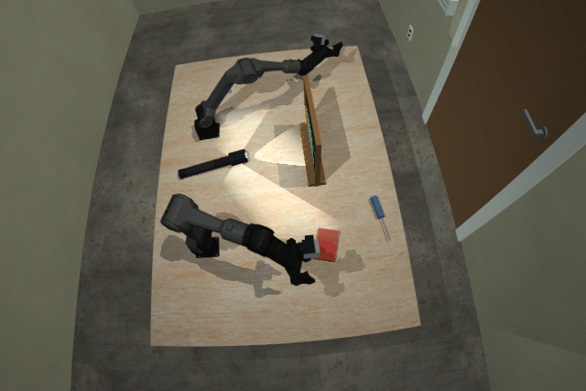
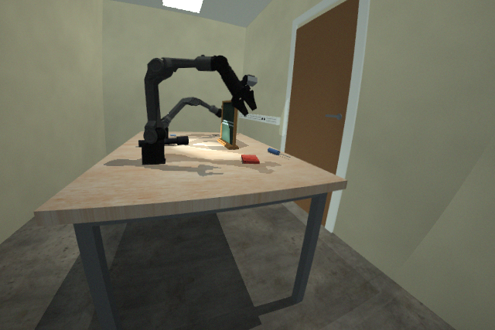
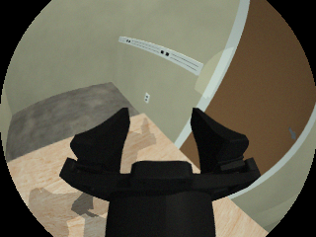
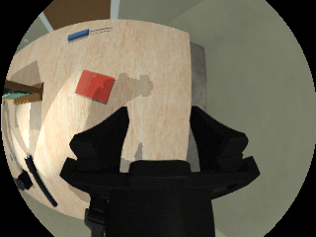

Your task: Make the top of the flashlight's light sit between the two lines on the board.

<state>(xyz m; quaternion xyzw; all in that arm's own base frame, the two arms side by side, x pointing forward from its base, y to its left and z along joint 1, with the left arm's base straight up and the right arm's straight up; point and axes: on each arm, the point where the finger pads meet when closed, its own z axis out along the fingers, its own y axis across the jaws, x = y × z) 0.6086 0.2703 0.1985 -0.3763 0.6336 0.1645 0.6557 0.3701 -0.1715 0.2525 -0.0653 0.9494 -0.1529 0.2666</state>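
Observation:
The black flashlight is 560 mm behind my left hand, 470 mm to the right of it and 170 mm below it. Round my left hand: blue-handled screwdriver: 780 mm to the right, 180 mm below, 70 mm ahead; then red block: 860 mm to the right, 190 mm below, 150 mm behind; then framed board: 460 mm to the right, 160 mm behind, 40 mm below.

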